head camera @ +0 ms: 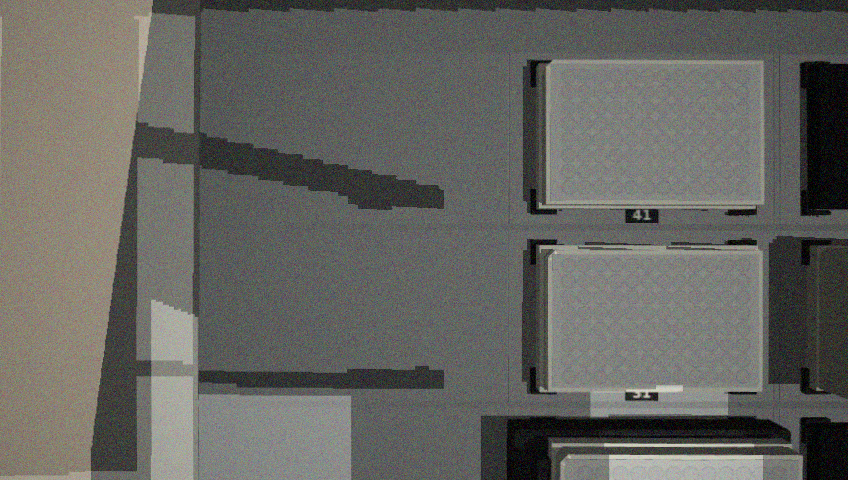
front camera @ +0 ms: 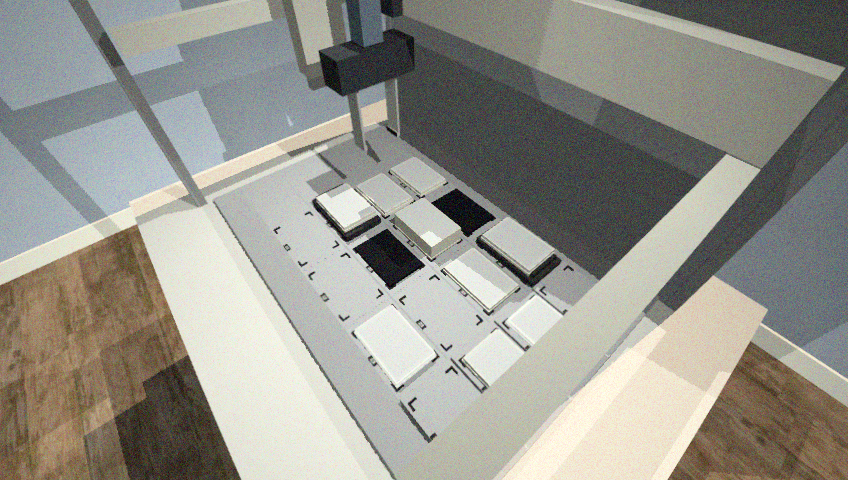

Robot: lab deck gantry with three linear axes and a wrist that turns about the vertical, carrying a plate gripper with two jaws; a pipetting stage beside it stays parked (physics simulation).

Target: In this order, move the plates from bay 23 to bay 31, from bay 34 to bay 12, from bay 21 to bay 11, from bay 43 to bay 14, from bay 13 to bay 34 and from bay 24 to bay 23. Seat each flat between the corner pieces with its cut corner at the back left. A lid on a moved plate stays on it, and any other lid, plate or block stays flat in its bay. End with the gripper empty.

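Places are measured from the robot's base along level axes (x down, y left, z ahead), in metres.
Pixels of known places: gripper, fingertip midpoint: (front camera: 377, 139); robot's base at its link origin: (front camera: 275, 230).
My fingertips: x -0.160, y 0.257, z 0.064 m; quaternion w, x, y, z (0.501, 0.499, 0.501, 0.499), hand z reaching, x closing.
Ahead of a thing's pixels: the offset from my fingertips to its top centre. "spot": to the spot under its first point.
A plate @[dz +0.000, dx +0.145, dy +0.000 m] (front camera: 383, 191) (head camera: 654, 321) sits flat in bay 31, its cut corner at the back left. The bay 21 plate @[dz +0.001, dx +0.123, dy -0.105 m] (front camera: 342, 205) (head camera: 684, 469) rests on a black block @[spot: dz -0.074, dx +0.141, dy -0.074 m] (head camera: 526, 455). The bay 43 plate @[dz +0.327, dx +0.123, dy +0.107 m] (front camera: 517, 242) is also on a black block. Plates stand in bay 34 @[spot: dz +0.460, dx +0.131, dy -0.002 m] (front camera: 534, 318), bay 24 @[spot: dz +0.461, dx +0.131, dy -0.109 m] (front camera: 493, 356) and bay 13 @[spot: dz +0.335, dx +0.145, dy -0.216 m] (front camera: 395, 344). Bays 23, 11, 12 and 14 hold no plate. My gripper (front camera: 377, 140) is open and empty, left of bays 31 and 41 in the front view; its jaws do not show in the head view.
Other plates sit in bay 41 @[spot: dz +0.003, dx +0.145, dy +0.104 m] (front camera: 417, 174) (head camera: 654, 133) and bay 33 @[spot: dz +0.332, dx +0.145, dy -0.005 m] (front camera: 480, 278). A tall pale block @[dz +0.164, dx +0.118, dy +0.000 m] (front camera: 425, 223) stands in bay 32. Black blocks fill bay 42 @[spot: dz +0.170, dx +0.152, dy +0.103 m] (front camera: 462, 211) and bay 22 @[spot: dz +0.173, dx +0.152, dy -0.110 m] (front camera: 389, 258). A frame beam (front camera: 595, 333) hides part of the right side.
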